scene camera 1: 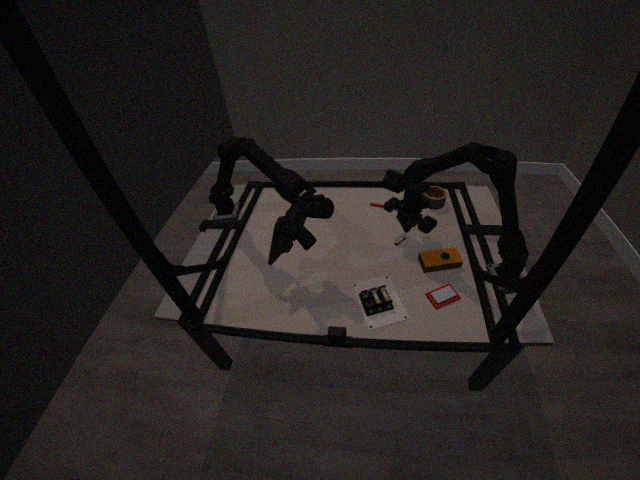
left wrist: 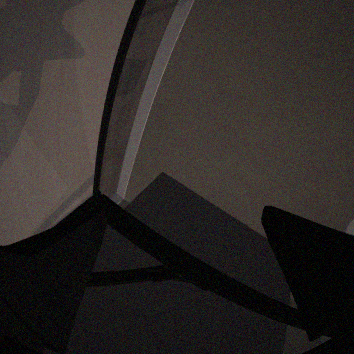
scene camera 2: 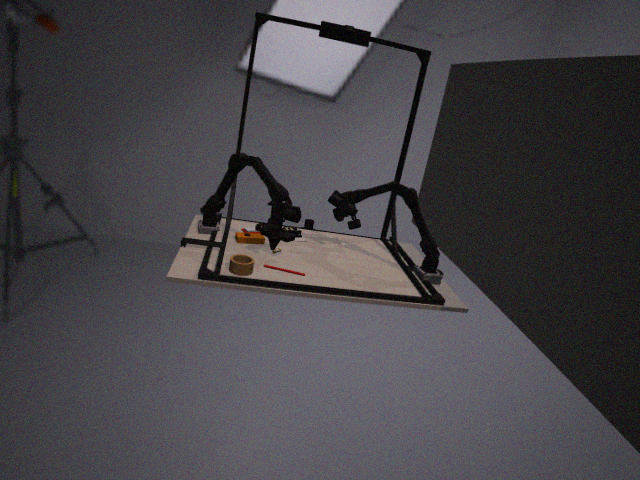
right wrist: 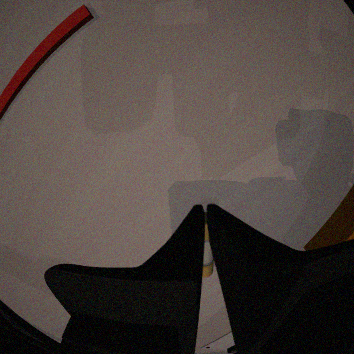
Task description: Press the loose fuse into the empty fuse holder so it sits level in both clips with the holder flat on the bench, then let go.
The left gripper (scene camera 1: 270, 261) is open, holding nothing. The right gripper (scene camera 1: 406, 232) is shut and holds nothing. Also in view: a red stick (right wrist: 71, 23).
The left gripper also shows in the left wrist view (left wrist: 186, 215). The right gripper is seen too in the right wrist view (right wrist: 203, 211). The left wrist view misses the red stick: it is out of frame.
